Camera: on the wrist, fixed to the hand. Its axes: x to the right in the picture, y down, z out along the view.
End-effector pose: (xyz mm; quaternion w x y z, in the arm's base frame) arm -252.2 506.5 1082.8 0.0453 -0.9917 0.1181 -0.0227
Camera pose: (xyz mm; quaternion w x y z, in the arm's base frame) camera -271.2 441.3 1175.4 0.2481 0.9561 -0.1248 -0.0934
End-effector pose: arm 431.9 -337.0 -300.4 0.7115 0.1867 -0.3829 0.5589
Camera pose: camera 410.0 -250.5 -372.7 0.6965 0.0023 -0.5913 0.4065
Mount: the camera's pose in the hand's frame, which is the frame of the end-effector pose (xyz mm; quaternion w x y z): 0.1 58.7 -98.7 0.9496 -0.3032 -0.0794 0.0094
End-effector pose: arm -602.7 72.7 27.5 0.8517 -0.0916 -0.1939 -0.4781
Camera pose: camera -528.8 69.8 -60.4 0.7701 -0.3850 -0.1059 -0.4975
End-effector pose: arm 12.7 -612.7 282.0 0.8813 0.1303 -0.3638 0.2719
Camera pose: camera 35.4 -522.4 214.7 0.8449 -0.1253 -0.4991 0.1458
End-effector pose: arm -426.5 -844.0 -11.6 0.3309 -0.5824 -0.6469 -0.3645
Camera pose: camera -367.8 -925.3 44.4 0.0897 -0.6884 -0.5246 -0.4929
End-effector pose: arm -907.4 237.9 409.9 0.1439 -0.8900 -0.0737 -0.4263
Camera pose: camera -965.2 150.8 457.4 0.1350 0.9233 -0.0562 0.3551
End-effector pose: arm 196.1 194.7 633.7 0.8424 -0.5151 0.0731 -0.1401
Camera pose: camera 179.2 136.3 536.3 0.6509 -0.7550 0.0498 -0.0621
